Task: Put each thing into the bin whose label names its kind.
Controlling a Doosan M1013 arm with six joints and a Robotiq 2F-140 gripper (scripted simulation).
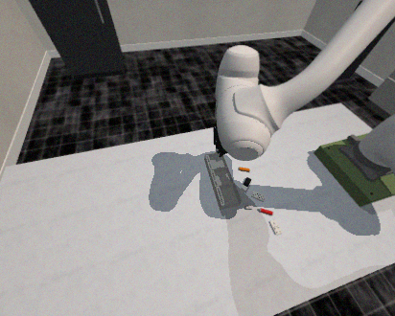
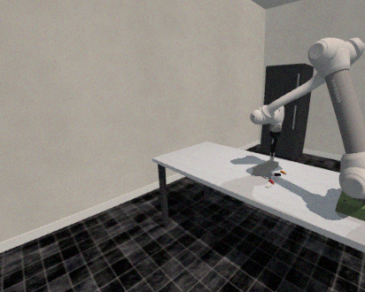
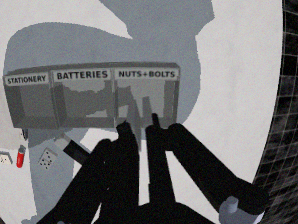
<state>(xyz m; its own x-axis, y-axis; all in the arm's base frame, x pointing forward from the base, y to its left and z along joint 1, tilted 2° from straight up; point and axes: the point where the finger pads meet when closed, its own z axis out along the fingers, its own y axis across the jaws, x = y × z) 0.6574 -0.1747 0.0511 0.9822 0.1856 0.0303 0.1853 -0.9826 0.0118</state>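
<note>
My hand is 10 mm short of the grey bin tray, 80 mm to the right of it and 70 mm above it. The rest, counted from my hand: grey piece (60 mm behind, 220 mm to the left, 80 mm below); orange battery (120 mm behind, 50 mm to the left, 90 mm below); small black piece (90 mm behind, 130 mm to the left, 90 mm below).
</note>
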